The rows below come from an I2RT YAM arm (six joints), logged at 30 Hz.
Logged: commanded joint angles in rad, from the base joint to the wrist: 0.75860, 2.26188, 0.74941, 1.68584, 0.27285, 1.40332; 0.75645, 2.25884, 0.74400, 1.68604, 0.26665, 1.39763; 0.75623, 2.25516, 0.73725, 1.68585, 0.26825, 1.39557; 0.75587, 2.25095, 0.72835, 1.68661, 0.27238, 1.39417; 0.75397, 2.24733, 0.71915, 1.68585, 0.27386, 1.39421; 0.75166, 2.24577, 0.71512, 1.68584, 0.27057, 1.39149; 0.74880, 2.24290, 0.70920, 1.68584, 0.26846, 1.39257; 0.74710, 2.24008, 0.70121, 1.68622, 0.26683, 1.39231; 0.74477, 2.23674, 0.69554, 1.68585, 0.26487, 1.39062; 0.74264, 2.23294, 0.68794, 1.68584, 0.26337, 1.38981; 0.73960, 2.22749, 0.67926, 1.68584, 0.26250, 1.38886; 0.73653, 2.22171, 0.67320, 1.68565, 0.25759, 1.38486; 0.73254, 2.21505, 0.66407, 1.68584, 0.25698, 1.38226; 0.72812, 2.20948, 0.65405, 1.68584, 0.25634, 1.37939
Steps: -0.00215, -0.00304, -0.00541, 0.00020, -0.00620, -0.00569; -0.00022, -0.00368, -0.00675, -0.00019, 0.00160, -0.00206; -0.00036, -0.00421, -0.00890, 0.00076, 0.00413, -0.00140; -0.00190, -0.00362, -0.00920, -0.00076, 0.00148, 0.00004; -0.00231, -0.00156, -0.00403, -0.00001, -0.00329, -0.00272; -0.00286, -0.00287, -0.00592, 0.00000, -0.00211, 0.00108; -0.00170, -0.00282, -0.00799, 0.00038, -0.00163, -0.00026; -0.00233, -0.00334, -0.00567, -0.00037, -0.00196, -0.00169; -0.00213, -0.00380, -0.00760, -0.00001, -0.00150, -0.00081; -0.00304, -0.00545, -0.00868, 0.00000, -0.00087, -0.00095; -0.00307, -0.00578, -0.00606, -0.00019, -0.00491, -0.00400; -0.00399, -0.00666, -0.00913, 0.00019, -0.00061, -0.00260; -0.00442, -0.00557, -0.01002, 0.00000, -0.00064, -0.00287
